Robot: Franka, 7 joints.
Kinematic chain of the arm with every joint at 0, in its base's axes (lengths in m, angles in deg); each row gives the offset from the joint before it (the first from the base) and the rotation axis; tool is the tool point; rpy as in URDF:
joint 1: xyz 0 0 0.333 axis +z
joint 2: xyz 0 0 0 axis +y
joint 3: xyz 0 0 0.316 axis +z
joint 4: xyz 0.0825 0 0 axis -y
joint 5: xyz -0.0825 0 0.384 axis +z
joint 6: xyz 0 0 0 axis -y
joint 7: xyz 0.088 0 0 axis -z
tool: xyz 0 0 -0.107 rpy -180 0 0
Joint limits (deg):
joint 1: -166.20..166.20
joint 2: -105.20..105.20
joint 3: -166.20..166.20
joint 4: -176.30..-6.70
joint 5: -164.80..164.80
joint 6: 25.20..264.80
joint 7: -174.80..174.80
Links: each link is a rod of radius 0.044 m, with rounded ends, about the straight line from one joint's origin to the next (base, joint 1, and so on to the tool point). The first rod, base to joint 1, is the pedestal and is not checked.
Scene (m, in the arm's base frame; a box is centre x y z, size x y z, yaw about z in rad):
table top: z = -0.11
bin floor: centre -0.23 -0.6 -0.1 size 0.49 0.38 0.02 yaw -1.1
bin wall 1: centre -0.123 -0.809 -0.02 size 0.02 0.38 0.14 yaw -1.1
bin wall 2: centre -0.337 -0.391 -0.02 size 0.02 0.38 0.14 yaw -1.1
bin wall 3: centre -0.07 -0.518 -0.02 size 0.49 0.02 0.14 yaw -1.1
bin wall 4: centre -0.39 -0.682 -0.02 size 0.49 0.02 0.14 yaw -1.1
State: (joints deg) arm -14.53 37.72 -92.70 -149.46 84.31 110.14 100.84
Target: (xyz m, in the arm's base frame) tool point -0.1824 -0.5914 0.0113
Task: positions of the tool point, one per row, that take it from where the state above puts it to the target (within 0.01 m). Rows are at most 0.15 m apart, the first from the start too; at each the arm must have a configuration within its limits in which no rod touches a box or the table.
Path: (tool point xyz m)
1: -0.1289 -0.4709 0.2526
2: -0.1405 -0.5392 0.2187
3: -0.1576 -0.5843 0.1345
4: -0.1823 -0.5914 0.0113

